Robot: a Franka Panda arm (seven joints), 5 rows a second.
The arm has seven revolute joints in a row. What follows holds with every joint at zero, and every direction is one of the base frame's.
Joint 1 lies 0.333 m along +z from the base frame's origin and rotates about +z.
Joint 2 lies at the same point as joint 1 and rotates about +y.
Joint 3 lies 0.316 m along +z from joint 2 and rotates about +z.
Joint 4 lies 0.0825 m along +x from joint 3 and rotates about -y.
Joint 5 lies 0.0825 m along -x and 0.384 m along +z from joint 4 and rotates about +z.
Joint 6 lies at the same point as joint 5 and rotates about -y.
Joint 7 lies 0.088 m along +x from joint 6 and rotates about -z.
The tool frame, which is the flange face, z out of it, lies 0.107 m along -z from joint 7; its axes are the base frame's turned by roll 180, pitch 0 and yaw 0 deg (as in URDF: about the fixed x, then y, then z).
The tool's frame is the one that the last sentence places.
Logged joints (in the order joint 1, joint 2, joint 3, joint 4, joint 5, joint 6, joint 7), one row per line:
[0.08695, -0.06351, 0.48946, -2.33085, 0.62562, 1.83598, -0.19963]
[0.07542, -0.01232, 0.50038, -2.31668, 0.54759, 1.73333, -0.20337]
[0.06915, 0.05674, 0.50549, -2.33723, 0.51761, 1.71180, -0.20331]
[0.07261, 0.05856, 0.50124, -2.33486, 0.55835, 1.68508, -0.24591]
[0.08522, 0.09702, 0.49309, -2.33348, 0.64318, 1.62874, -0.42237]
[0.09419, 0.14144, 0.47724, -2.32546, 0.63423, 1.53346, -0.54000]
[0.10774, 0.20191, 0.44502, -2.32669, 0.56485, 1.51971, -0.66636]
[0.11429, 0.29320, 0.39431, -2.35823, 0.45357, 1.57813, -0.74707]
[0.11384, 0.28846, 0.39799, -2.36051, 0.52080, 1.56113, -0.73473]
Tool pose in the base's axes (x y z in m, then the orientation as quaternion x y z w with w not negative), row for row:
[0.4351, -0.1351, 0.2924, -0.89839, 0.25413, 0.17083, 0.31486]
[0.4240, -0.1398, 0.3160, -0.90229, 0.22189, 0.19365, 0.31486]
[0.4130, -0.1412, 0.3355, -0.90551, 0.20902, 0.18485, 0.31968]
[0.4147, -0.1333, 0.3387, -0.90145, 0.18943, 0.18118, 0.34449]
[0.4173, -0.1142, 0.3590, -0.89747, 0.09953, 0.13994, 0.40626]
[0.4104, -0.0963, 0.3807, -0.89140, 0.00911, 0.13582, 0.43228]
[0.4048, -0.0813, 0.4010, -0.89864, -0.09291, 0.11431, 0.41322]
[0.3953, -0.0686, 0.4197, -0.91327, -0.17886, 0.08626, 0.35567]
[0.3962, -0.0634, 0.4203, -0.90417, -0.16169, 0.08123, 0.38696]
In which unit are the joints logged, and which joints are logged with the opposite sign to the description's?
The joints are logged in radians. Opposite sign: joint 2, joint 3.
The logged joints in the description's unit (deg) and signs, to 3 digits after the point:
[4.982, 3.639, -28.044, -133.548, 35.845, 105.194, -11.438]
[4.321, 0.706, -28.670, -132.736, 31.375, 99.312, -11.652]
[3.962, -3.251, -28.962, -133.913, 29.657, 98.079, -11.649]
[4.160, -3.355, -28.719, -133.778, 31.991, 96.548, -14.090]
[4.883, -5.559, -28.252, -133.699, 36.851, 93.320, -24.200]
[5.397, -8.104, -27.344, -133.239, 36.339, 87.861, -30.940]
[6.173, -11.569, -25.498, -133.310, 32.364, 87.073, -38.180]
[6.548, -16.799, -22.592, -135.117, 25.988, 90.420, -42.804]
[6.523, -16.528, -22.803, -135.247, 29.840, 89.446, -42.097]

